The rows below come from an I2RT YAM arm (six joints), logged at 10 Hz.
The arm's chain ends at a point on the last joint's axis. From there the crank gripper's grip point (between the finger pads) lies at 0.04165 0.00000 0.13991 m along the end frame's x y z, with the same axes.
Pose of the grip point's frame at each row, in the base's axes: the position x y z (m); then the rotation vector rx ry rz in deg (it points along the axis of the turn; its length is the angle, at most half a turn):
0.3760 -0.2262 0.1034 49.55 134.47 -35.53
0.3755 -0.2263 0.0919 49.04 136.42 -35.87
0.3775 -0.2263 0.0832 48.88 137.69 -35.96
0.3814 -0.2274 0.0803 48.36 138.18 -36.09
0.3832 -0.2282 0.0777 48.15 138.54 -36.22
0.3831 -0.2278 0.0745 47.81 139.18 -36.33
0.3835 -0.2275 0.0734 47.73 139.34 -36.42
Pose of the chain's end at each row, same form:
0.3552 -0.1626 0.2331 49.55 134.47 -35.53
0.3583 -0.1639 0.2227 49.04 136.42 -35.87
0.3627 -0.1649 0.2148 48.88 137.69 -35.96
0.3673 -0.1661 0.2120 48.36 138.18 -36.09
0.3697 -0.1669 0.2095 48.15 138.54 -36.22
0.3707 -0.1668 0.2066 47.81 139.18 -36.33
0.3714 -0.1665 0.2055 47.73 139.34 -36.42

